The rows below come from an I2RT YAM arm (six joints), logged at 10 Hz.
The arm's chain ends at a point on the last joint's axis. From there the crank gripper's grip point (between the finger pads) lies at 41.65 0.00 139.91 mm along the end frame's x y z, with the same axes.
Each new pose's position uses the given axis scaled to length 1; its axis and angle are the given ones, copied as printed.
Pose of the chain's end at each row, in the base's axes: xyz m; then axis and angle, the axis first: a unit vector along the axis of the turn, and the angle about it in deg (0 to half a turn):
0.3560, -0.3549, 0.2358, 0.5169, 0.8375, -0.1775, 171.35
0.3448, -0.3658, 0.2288, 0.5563, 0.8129, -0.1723, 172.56
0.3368, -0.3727, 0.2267, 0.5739, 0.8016, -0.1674, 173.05
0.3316, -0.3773, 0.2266, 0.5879, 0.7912, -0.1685, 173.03
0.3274, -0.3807, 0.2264, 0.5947, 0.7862, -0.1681, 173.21
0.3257, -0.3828, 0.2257, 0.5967, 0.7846, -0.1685, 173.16
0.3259, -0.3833, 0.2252, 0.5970, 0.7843, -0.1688, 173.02
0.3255, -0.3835, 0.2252, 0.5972, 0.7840, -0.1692, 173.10
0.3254, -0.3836, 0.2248, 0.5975, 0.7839, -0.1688, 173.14
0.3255, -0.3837, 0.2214, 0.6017, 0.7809, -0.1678, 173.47
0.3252, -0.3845, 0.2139, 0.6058, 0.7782, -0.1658, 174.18
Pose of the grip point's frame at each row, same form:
0.3290, -0.3724, 0.0934, 0.5169, 0.8375, -0.1775, 171.35
0.3172, -0.3783, 0.0860, 0.5563, 0.8129, -0.1723, 172.56
0.3096, -0.3825, 0.0836, 0.5739, 0.8016, -0.1674, 173.05
0.3048, -0.3867, 0.0834, 0.5879, 0.7912, -0.1685, 173.03
0.3005, -0.3894, 0.0832, 0.5947, 0.7862, -0.1681, 173.21
0.2989, -0.3916, 0.0825, 0.5967, 0.7846, -0.1685, 173.16
0.2994, -0.3924, 0.0819, 0.5970, 0.7843, -0.1688, 173.02
0.2988, -0.3925, 0.0820, 0.5972, 0.7840, -0.1692, 173.10
0.2987, -0.3924, 0.0816, 0.5975, 0.7839, -0.1688, 173.14
0.2984, -0.3916, 0.0782, 0.6017, 0.7809, -0.1678, 173.47
0.2973, -0.3906, 0.0708, 0.6058, 0.7782, -0.1658, 174.18

